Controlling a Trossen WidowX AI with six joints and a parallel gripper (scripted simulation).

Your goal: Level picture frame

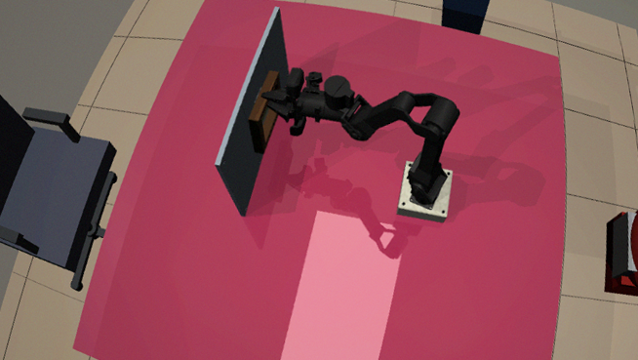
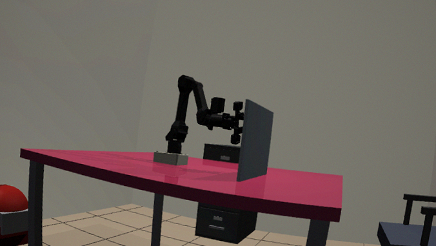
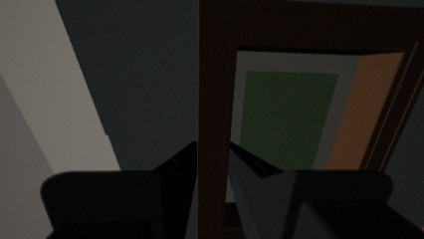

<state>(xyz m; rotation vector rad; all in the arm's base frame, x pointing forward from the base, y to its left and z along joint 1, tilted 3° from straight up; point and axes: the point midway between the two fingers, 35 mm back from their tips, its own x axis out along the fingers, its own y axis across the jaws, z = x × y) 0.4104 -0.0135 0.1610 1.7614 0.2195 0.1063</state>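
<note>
Now: the brown wooden picture frame 5 cm below my gripper tip. Also, from my gripper tip: wall panel (2 cm ahead, 7 cm below).
</note>
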